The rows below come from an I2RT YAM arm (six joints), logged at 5 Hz.
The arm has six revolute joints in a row. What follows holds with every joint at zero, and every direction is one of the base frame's.
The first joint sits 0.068 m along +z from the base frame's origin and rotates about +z.
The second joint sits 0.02 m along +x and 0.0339 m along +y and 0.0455 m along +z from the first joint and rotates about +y.
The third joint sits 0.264 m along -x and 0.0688 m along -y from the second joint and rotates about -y.
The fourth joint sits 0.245 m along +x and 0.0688 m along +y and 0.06 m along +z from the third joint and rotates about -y.
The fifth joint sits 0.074 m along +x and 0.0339 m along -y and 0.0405 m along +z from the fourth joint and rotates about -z.
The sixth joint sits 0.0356 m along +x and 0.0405 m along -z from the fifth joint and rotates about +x.
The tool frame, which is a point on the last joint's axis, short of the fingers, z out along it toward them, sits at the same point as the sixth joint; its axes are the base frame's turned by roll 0, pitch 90 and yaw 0 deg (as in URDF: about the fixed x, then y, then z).
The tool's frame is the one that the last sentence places.
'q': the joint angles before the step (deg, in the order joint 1, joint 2, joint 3, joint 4, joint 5, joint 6). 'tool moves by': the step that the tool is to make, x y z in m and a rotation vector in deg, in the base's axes. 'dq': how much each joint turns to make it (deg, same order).
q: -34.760 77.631 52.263 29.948 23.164 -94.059
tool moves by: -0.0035 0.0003 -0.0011 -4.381 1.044 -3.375
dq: -0.024 0.052 -1.795 5.570 2.861 -4.996
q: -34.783 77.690 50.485 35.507 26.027 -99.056
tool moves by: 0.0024 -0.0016 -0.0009 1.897 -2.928 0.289
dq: 0.030 0.692 0.441 -0.011 0.203 3.600
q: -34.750 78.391 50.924 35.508 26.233 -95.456
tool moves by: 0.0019 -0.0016 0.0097 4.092 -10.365 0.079
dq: 0.102 0.391 1.928 0.006 1.445 10.265
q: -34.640 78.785 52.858 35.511 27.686 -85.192
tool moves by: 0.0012 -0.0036 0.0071 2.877 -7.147 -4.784
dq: 0.165 0.925 2.041 -0.098 6.003 6.342
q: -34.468 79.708 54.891 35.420 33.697 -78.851
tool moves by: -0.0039 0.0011 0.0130 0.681 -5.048 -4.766
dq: 0.271 -0.654 1.733 -0.319 5.621 2.889
